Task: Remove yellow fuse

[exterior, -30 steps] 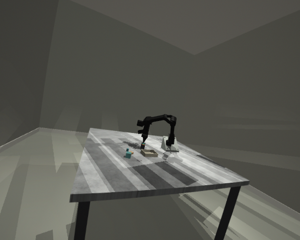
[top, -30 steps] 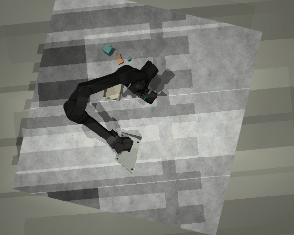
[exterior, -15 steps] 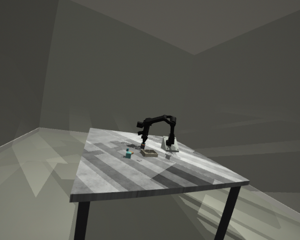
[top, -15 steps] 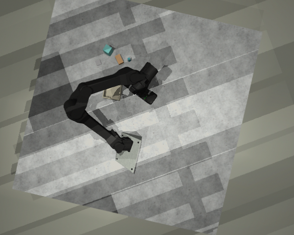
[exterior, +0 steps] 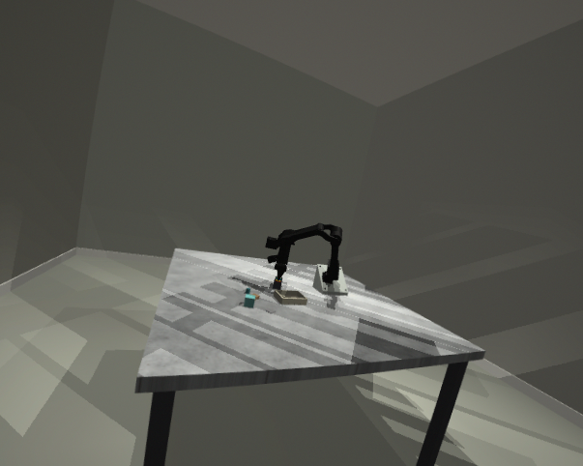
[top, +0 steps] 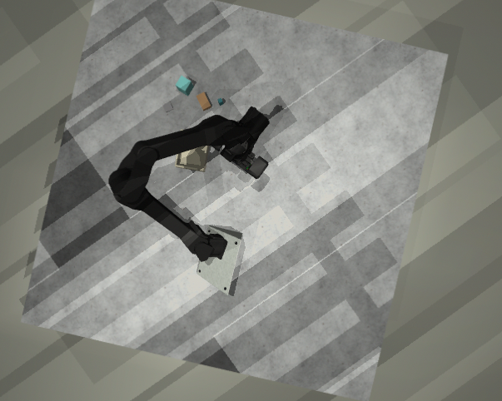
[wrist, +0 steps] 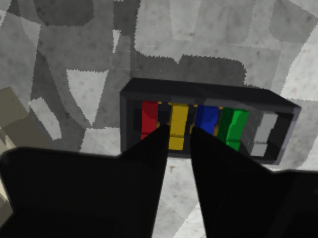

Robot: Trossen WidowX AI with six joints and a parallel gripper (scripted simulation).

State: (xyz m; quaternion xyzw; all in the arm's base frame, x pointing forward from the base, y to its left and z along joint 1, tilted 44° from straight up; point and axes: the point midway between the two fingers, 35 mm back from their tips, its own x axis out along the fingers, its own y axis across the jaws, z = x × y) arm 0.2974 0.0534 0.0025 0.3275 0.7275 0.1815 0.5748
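Now: the yellow fuse 2 cm below my gripper tip. Also, from my gripper tip: red fuse (2 cm to the left, 2 cm below, 1 cm ahead); green fuse (3 cm to the right, 2 cm below, 1 cm behind); blue fuse (2 cm to the right, 2 cm below).
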